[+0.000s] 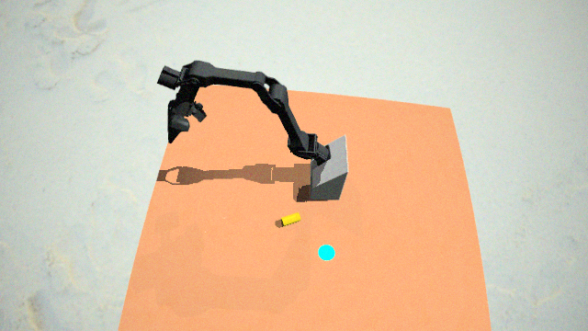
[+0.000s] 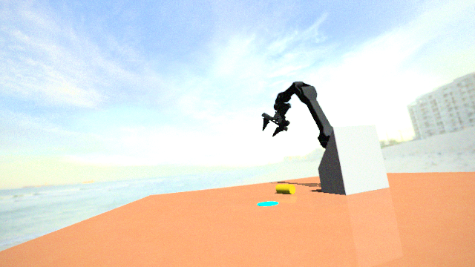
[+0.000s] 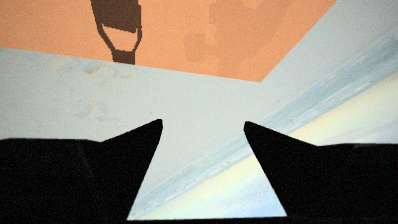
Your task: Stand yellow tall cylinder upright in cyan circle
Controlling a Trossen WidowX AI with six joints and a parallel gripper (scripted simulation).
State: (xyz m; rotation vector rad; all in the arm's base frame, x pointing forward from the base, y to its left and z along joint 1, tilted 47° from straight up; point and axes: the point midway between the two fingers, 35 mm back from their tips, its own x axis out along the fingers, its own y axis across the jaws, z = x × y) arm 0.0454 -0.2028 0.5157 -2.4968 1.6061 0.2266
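The yellow tall cylinder is 160 mm ahead of my gripper tip, 400 mm to the left of it and 290 mm below it. Also, from my gripper tip: cyan circle: 290 mm ahead, 520 mm to the left, 300 mm below.
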